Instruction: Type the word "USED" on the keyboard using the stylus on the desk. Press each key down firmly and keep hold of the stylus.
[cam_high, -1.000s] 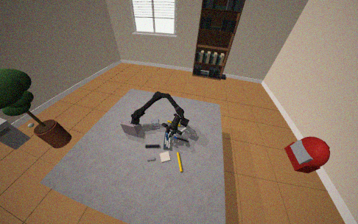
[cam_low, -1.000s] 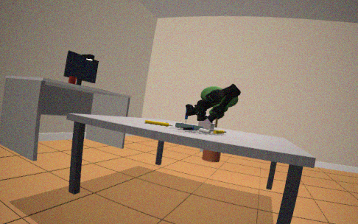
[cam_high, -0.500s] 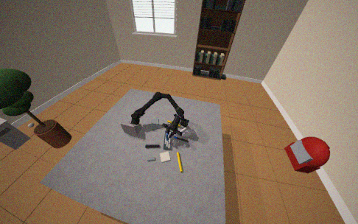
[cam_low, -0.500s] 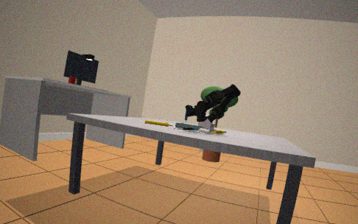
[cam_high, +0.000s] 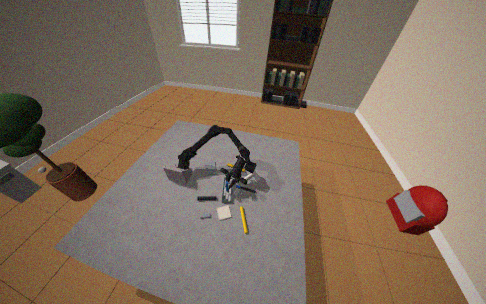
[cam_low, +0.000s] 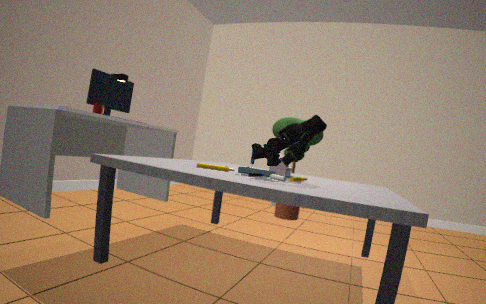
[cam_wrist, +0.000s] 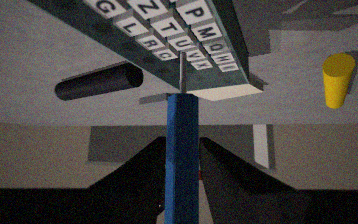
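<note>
The dark pen lies 90 mm ahead of my gripper tip, 70 mm to the left of it and 70 mm below it. From my gripper tip the other things lie so: blue stylus (10 mm below); then white pad (20 mm ahead, 130 mm to the right, 70 mm below); then black bar (120 mm behind, 70 mm to the right, 60 mm below).
</note>
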